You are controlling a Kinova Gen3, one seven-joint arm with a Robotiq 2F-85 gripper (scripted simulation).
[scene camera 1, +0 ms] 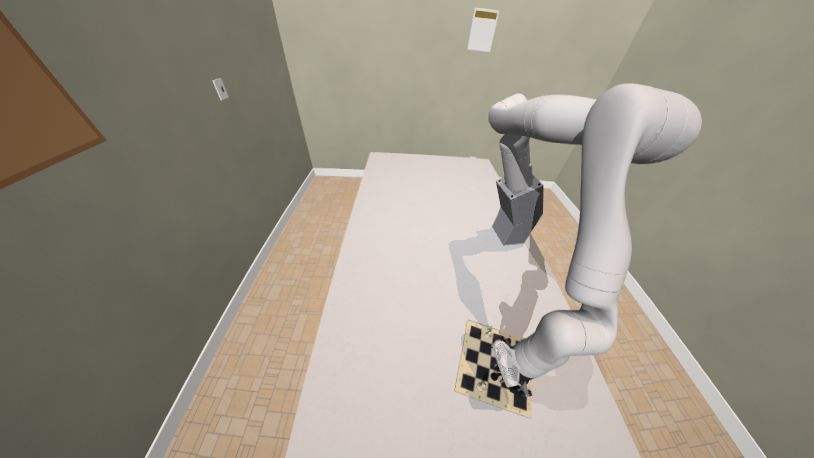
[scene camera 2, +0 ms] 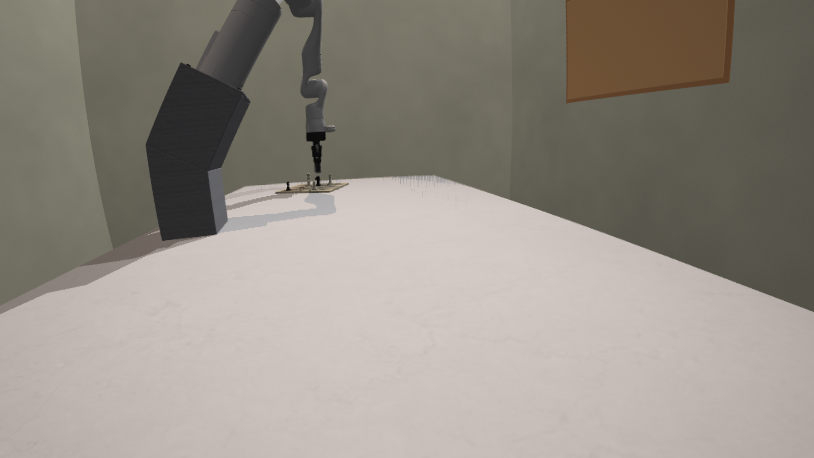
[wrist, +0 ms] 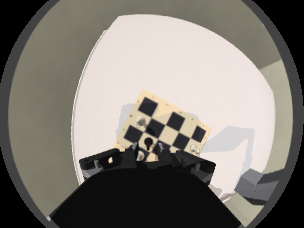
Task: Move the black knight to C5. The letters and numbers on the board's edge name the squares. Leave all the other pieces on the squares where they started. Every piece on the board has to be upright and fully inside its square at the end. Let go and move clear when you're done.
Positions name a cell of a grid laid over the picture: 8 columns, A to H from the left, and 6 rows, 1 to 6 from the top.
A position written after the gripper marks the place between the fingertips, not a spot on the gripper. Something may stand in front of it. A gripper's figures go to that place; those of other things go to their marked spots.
Scene:
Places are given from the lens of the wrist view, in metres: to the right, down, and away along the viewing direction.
gripper (wrist: D4): -0.01, 0.06, 0.16
chessboard (wrist: E4): 0.04, 0.02, 0.21

